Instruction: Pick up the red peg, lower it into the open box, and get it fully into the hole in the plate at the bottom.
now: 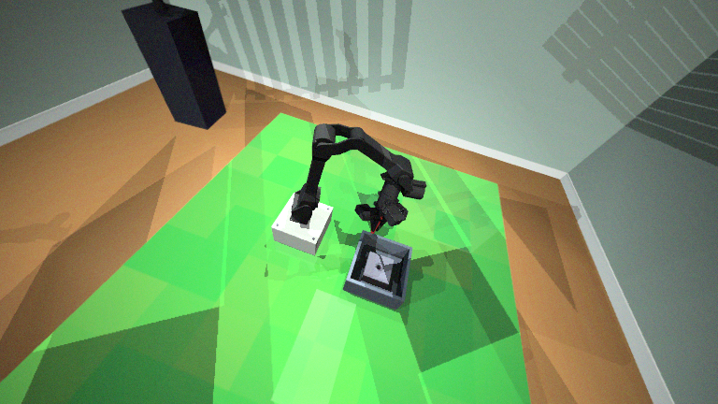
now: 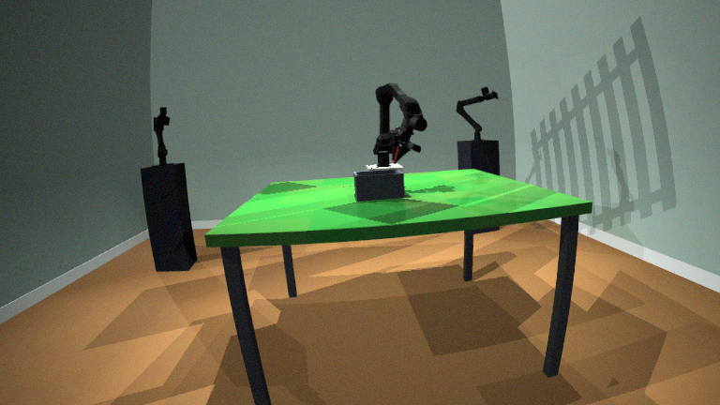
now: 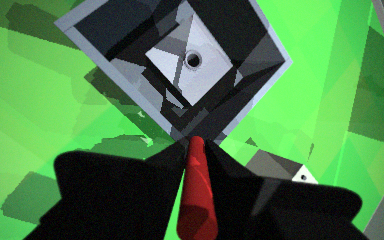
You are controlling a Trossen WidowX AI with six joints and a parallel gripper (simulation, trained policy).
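Now: the red peg 3 cm above my gripper tip and 1 cm to the left of it. The rest, counted from my gripper tip: grey box: 11 cm below, 9 cm to the right, 5 cm ahead; pale plate: 9 cm to the right, 9 cm below, 5 cm ahead.
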